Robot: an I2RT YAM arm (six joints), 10 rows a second.
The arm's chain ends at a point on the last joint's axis. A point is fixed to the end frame.
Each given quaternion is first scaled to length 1.
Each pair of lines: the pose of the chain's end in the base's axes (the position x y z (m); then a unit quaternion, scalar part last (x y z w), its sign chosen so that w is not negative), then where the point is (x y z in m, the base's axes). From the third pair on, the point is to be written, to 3 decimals.
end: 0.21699 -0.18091 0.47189 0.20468 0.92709 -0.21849 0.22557
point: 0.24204 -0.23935 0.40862
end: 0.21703 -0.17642 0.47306 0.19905 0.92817 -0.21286 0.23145
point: 0.24366 -0.23407 0.40971
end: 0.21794 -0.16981 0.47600 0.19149 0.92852 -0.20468 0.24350
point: 0.247 -0.226 0.413
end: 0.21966 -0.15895 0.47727 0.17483 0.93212 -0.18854 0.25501
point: 0.253 -0.213 0.414
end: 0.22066 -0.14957 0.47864 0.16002 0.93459 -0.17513 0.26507
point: 0.257 -0.201 0.415
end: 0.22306 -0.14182 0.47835 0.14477 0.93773 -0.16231 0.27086
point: 0.262 -0.191 0.414
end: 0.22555 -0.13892 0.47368 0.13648 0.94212 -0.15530 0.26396
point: 0.264 -0.187 0.408
